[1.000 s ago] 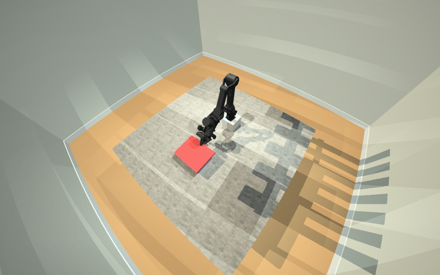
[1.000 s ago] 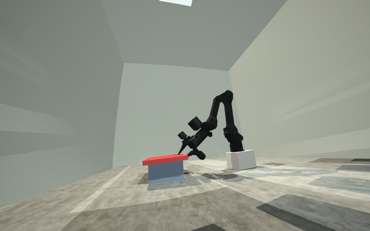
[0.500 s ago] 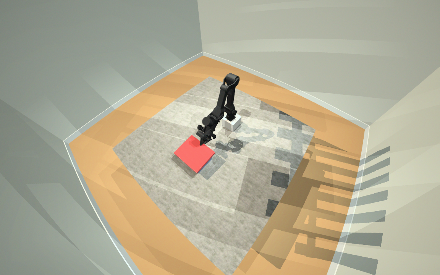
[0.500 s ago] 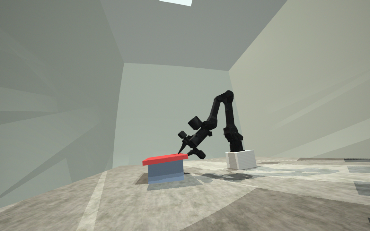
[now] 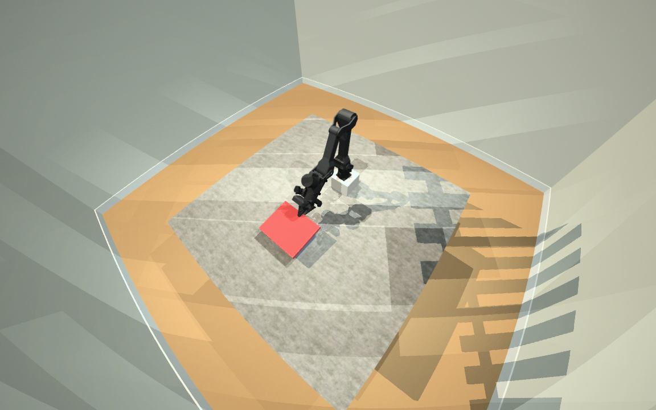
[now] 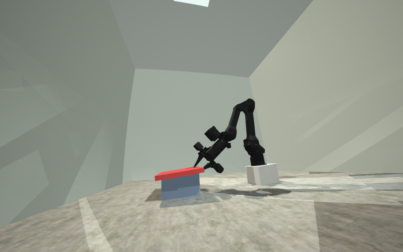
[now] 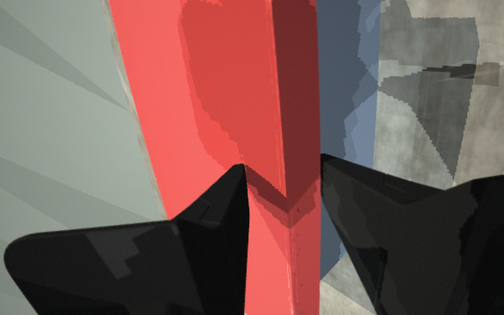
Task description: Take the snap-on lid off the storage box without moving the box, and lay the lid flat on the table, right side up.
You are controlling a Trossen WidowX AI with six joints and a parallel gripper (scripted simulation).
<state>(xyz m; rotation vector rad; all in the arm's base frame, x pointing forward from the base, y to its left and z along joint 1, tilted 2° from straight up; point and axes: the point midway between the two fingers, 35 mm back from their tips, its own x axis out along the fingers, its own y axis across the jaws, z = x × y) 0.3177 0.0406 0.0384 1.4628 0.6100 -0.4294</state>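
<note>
Right now the red lid is 80 mm ahead of my gripper tip and 10 mm to the left of it. Round my gripper tip: blue-grey storage box (80 mm ahead, 50 mm below, 10 mm to the left).
</note>
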